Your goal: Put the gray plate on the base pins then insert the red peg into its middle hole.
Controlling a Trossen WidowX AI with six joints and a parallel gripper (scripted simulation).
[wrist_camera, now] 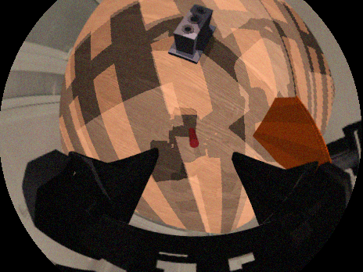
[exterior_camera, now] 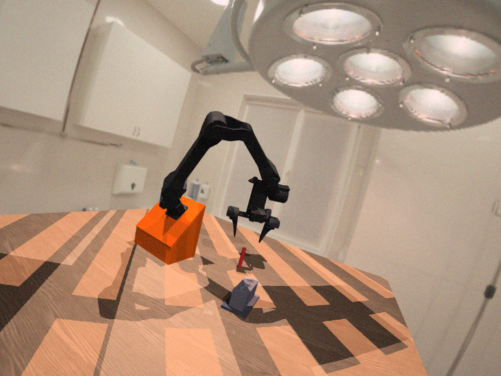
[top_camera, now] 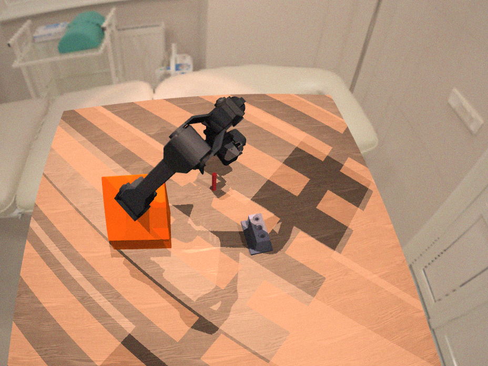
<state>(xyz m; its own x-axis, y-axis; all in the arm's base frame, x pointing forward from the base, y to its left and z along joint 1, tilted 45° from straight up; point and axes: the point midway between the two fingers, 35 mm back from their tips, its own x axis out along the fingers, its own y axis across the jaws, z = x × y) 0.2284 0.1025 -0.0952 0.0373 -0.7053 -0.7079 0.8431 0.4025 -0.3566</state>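
Right now the red peg is 7 cm below my gripper tip. From my gripper tip the other things lie so: base: 12 cm ahead, 18 cm to the right, 11 cm below; gray plate: 12 cm ahead, 19 cm to the right, 7 cm below.
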